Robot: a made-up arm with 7 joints.
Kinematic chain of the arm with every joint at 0, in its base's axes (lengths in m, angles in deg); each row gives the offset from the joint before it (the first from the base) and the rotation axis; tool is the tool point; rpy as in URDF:
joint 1: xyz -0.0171 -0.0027 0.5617 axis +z
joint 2: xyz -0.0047 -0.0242 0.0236 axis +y
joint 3: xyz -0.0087 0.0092 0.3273 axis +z
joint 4: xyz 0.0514 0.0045 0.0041 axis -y
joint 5: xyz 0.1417 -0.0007 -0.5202 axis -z
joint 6: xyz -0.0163 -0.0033 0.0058 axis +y
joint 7: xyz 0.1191 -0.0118 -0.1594 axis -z
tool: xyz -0.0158 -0.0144 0.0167 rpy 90 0 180
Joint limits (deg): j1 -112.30..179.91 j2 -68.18..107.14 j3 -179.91..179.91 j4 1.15..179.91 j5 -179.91..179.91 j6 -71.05..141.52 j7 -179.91..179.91
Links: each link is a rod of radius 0.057 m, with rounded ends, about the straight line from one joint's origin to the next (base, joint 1, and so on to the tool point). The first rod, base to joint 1, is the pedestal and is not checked.
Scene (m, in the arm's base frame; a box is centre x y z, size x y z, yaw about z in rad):
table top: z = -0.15
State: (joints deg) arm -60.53 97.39 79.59 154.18 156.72 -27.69 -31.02
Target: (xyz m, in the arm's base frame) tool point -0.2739 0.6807 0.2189
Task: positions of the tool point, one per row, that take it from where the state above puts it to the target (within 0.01 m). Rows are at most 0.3 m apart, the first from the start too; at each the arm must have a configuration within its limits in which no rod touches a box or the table.
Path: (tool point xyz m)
1: 0.7901 -0.3427 0.3737
2: 0.8434 -0.0678 0.3435
3: 0.8033 0.2067 0.3147
4: 0.6757 0.4496 0.2884
5: 0.4771 0.6333 0.2649
6: 0.2324 0.7380 0.2451
7: -0.0285 0.7534 0.2295
8: -0.2739 0.6807 0.2189

